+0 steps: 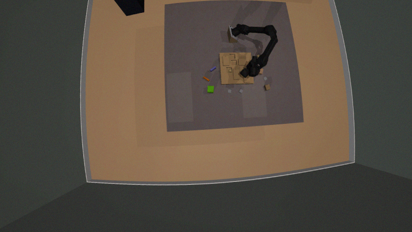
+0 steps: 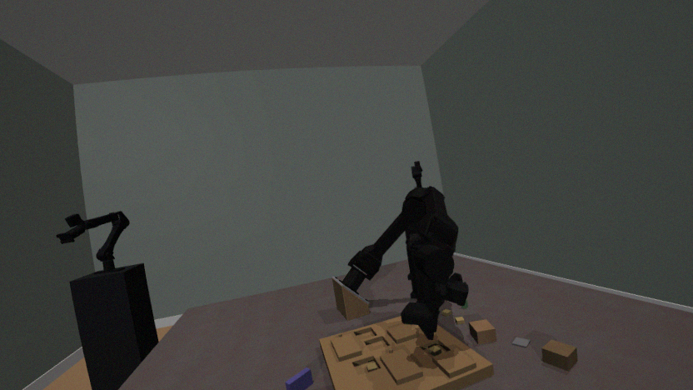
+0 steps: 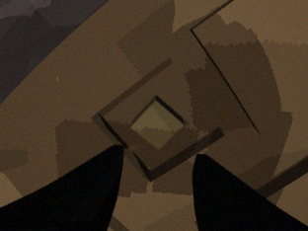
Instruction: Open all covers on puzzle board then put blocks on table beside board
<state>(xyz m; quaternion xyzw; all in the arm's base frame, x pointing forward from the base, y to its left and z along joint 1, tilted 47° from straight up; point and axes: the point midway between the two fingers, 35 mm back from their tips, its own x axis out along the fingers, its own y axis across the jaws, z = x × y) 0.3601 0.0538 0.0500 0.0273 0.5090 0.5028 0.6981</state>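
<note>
My gripper tip is now 50 mm past the purple piece, 290 mm to the left of it and 40 mm above it. Also, from my gripper tip: orange stick: 30 mm ahead, 360 mm to the right, 40 mm below; then green cube: 130 mm ahead, 340 mm to the right, 30 mm below; then tiny green piece: 150 mm behind, 220 mm to the left, 40 mm below.
</note>
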